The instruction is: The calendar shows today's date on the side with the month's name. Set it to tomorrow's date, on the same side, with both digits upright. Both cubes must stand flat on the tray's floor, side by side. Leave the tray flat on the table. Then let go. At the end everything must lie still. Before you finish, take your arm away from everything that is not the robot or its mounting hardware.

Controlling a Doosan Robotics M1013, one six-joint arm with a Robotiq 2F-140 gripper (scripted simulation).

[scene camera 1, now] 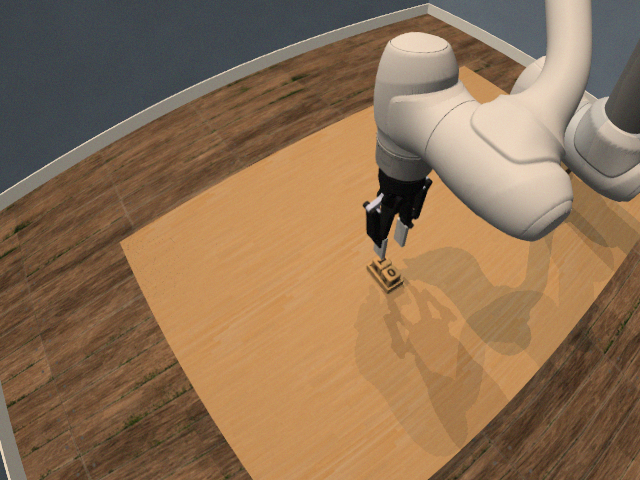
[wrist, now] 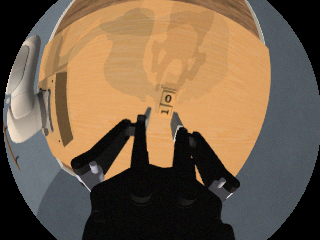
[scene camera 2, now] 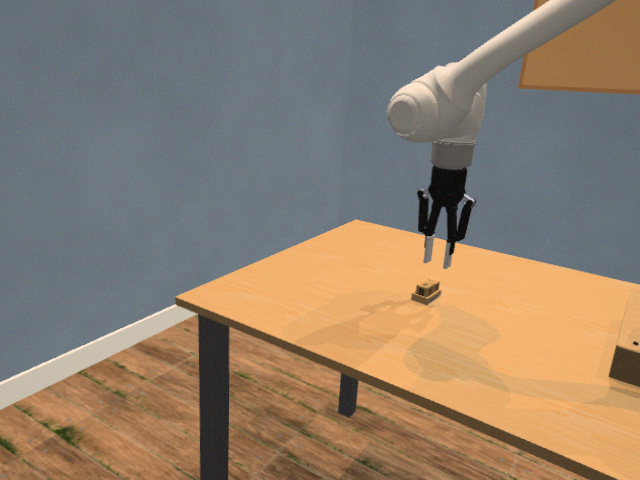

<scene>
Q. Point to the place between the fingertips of my gripper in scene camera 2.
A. At 436,264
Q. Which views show my gripper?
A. Scene camera 1, the wrist view and scene camera 2: all of them.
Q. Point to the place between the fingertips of my gripper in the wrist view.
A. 161,116
</scene>
